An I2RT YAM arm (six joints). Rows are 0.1 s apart.
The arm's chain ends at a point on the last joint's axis. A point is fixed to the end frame.
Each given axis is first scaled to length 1.
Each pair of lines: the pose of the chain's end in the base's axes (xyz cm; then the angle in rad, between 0 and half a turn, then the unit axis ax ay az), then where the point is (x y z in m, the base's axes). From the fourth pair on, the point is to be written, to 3 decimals.
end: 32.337 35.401 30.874 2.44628 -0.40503 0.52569 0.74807
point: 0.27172 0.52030 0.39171
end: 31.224 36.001 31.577 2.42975 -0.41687 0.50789 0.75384
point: 0.25545 0.52313 0.40163
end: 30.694 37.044 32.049 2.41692 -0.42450 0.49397 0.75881
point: 0.24653 0.53092 0.40881
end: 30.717 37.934 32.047 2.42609 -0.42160 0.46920 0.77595
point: 0.242 0.533 0.416
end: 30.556 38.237 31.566 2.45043 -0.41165 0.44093 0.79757
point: 0.236 0.528 0.421
